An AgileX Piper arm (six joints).
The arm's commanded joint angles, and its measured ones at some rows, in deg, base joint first. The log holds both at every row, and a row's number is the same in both.
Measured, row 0: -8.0, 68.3, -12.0, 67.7, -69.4, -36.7
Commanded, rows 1 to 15: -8.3, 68.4, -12.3, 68.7, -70.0, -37.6; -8.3, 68.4, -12.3, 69.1, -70.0, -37.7; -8.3, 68.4, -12.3, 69.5, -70.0, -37.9; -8.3, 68.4, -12.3, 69.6, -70.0, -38.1; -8.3, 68.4, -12.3, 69.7, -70.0, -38.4; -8.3, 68.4, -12.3, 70.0, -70.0, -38.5; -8.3, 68.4, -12.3, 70.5, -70.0, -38.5; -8.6, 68.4, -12.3, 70.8, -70.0, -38.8; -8.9, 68.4, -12.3, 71.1, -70.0, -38.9; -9.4, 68.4, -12.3, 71.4, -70.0, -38.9; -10.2, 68.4, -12.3, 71.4, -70.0, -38.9; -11.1, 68.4, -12.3, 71.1, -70.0, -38.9; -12.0, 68.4, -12.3, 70.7, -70.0, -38.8; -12.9, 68.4, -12.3, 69.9, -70.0, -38.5; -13.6, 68.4, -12.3, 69.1, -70.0, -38.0
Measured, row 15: -10.7, 68.3, -12.0, 70.9, -69.4, -38.3
